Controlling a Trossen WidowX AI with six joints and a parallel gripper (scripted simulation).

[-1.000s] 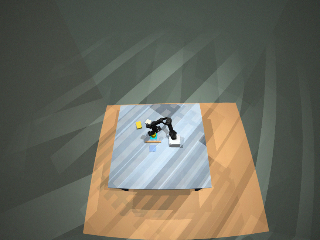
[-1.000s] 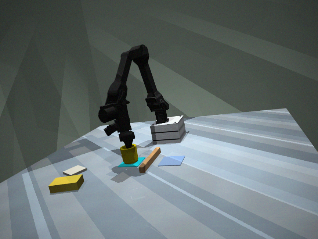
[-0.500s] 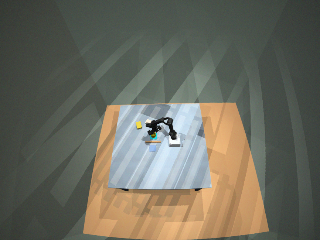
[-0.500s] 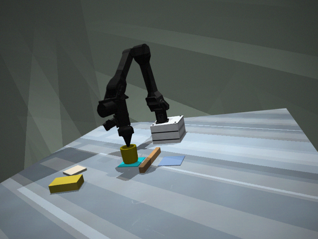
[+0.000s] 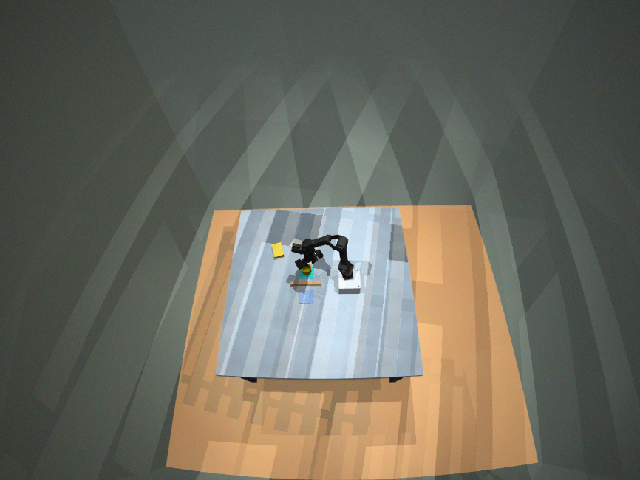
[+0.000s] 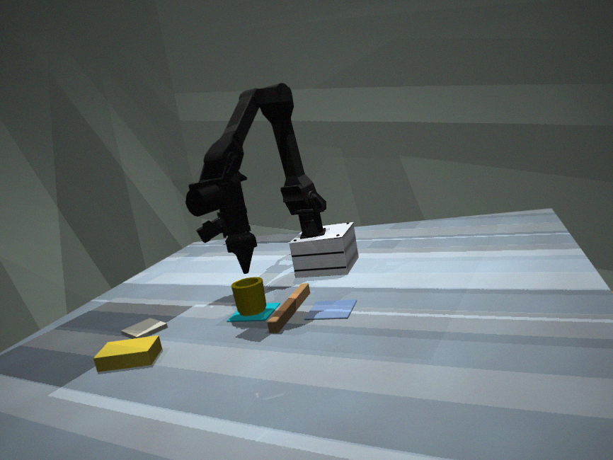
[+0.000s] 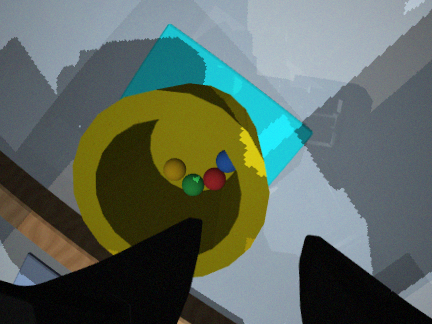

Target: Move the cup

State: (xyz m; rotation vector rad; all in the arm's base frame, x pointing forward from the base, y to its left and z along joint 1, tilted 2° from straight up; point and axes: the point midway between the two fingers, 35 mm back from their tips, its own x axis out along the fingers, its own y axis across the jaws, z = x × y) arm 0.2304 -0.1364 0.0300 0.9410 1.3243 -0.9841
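The yellow cup is 50 mm below my gripper tip, 30 mm ahead of it and 10 mm to the left of it. From my gripper tip the other things lie so: orange marble 70 mm below, 30 mm ahead, 20 mm to the left; then cyan pad 100 mm below, 30 mm ahead, 10 mm to the left; then green marble 70 mm below, 20 mm to the left, 20 mm ahead.
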